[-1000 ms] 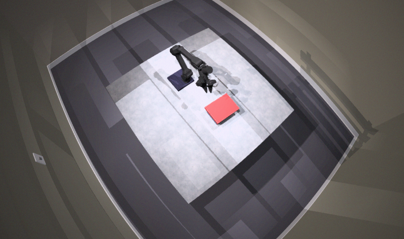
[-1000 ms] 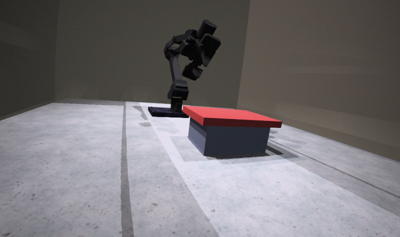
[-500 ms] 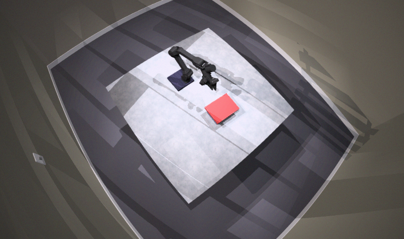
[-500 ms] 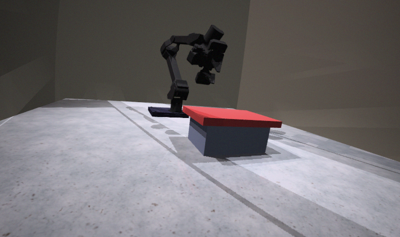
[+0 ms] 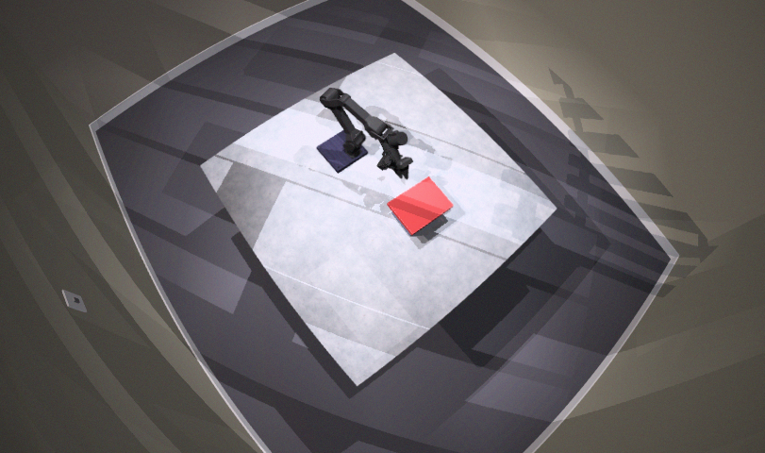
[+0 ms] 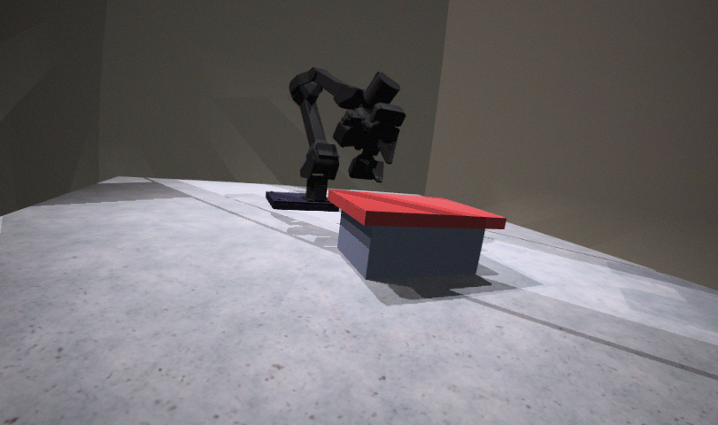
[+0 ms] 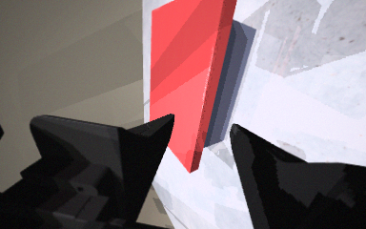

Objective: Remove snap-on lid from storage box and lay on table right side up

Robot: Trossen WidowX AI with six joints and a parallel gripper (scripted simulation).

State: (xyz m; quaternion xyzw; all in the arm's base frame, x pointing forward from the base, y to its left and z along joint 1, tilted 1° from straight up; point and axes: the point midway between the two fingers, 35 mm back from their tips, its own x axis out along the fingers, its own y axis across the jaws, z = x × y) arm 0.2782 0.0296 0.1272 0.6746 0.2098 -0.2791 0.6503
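Right now my gripper tip is 120 mm short of the red lid, 40 mm above it and 10 mm to the left of it. From my gripper tip the other things lie so: storage box 120 mm ahead, 80 mm below, 10 mm to the right.
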